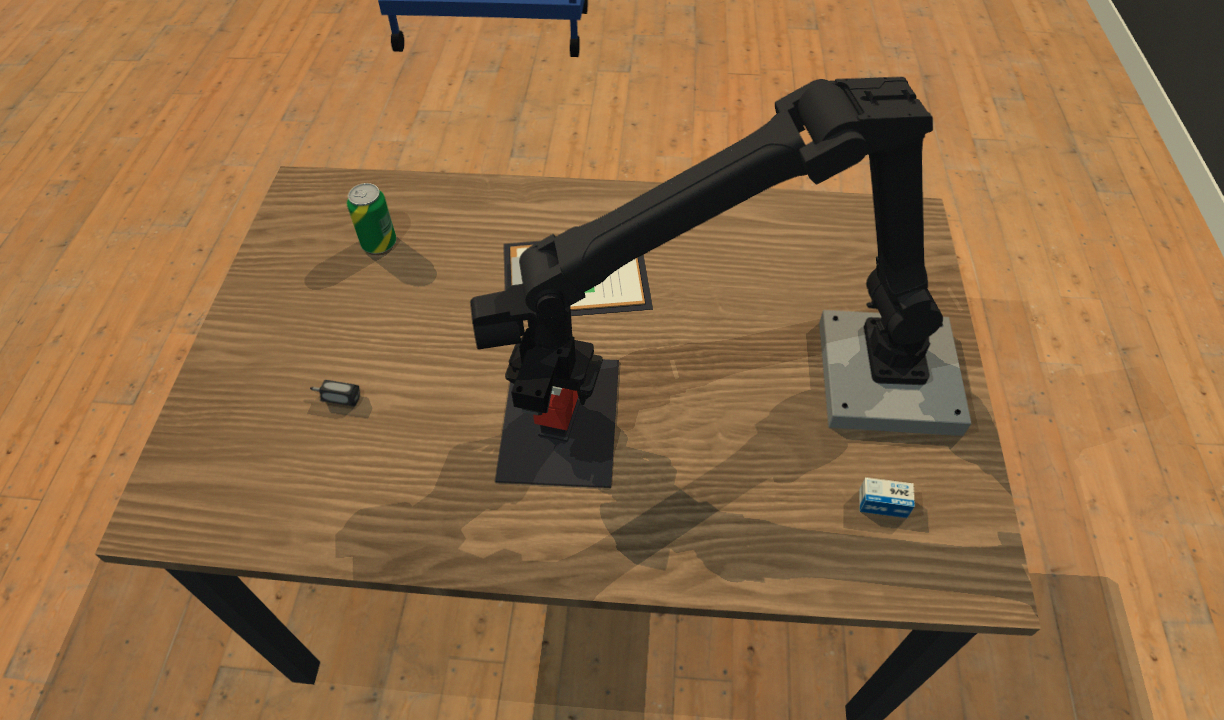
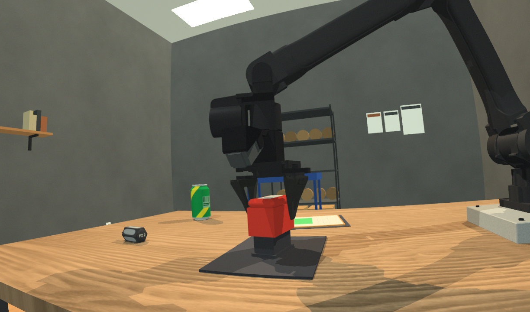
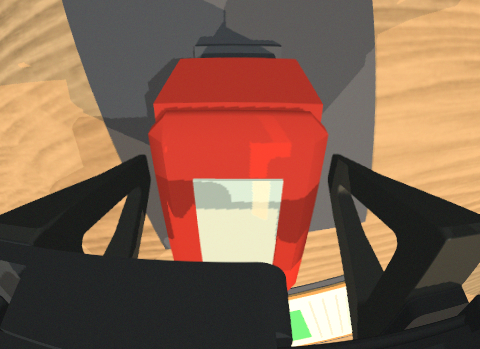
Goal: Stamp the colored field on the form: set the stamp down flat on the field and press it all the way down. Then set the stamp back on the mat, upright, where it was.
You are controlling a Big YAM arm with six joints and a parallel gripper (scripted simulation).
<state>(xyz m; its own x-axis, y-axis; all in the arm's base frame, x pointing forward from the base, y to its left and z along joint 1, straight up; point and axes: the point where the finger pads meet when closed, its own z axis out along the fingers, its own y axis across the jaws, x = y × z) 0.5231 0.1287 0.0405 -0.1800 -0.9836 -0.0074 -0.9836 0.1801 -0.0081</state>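
Right now the red stamp is 2 cm below my hand. From my hand the other things lie so: form: 1 cm ahead, 30 cm to the right, 7 cm below; then dark mat: 7 cm below; then small black object: 36 cm ahead, 2 cm to the right, 5 cm below.
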